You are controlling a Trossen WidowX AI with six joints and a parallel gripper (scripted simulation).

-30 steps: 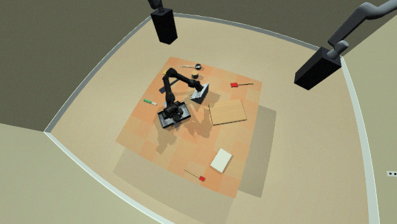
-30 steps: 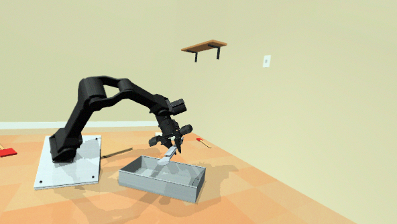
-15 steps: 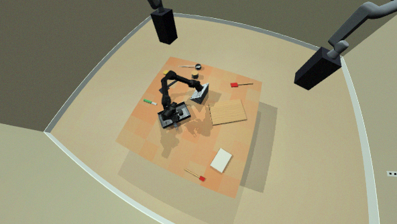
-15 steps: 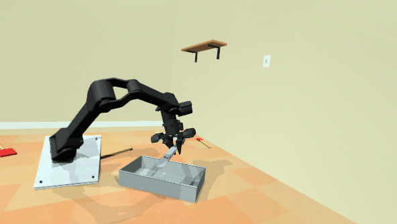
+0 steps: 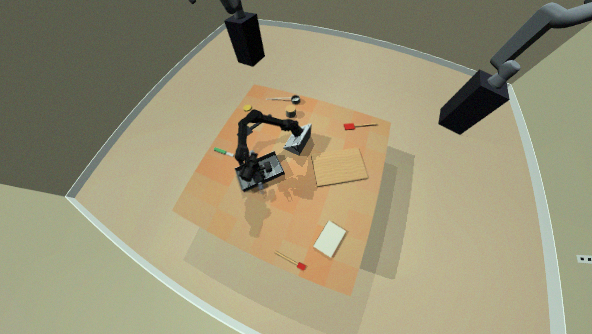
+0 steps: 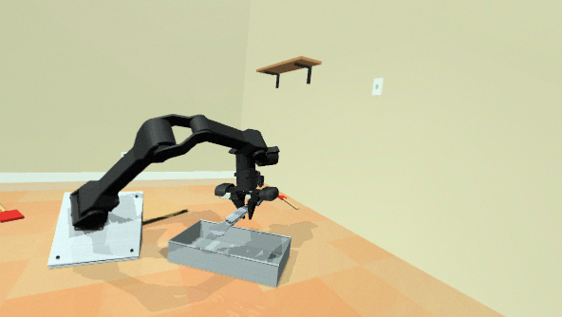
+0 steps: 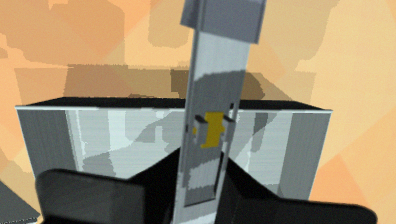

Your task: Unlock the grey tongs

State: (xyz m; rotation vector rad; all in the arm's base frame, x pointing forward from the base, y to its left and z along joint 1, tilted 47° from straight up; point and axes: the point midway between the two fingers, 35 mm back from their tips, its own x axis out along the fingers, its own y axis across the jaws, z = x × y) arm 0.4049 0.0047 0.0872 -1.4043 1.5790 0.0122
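Now: gripper tip 7 cm above the grey roasting tin, 5 cm past it and 4 cm to the left of it. Also, from my gripper tip: black spatula 33 cm to the right, 33 cm behind, 10 cm below; then wooden board 41 cm to the left, 36 cm behind, 9 cm below; then yellow lock piece 4 cm above, 3 cm to the left, 2 cm ahead.
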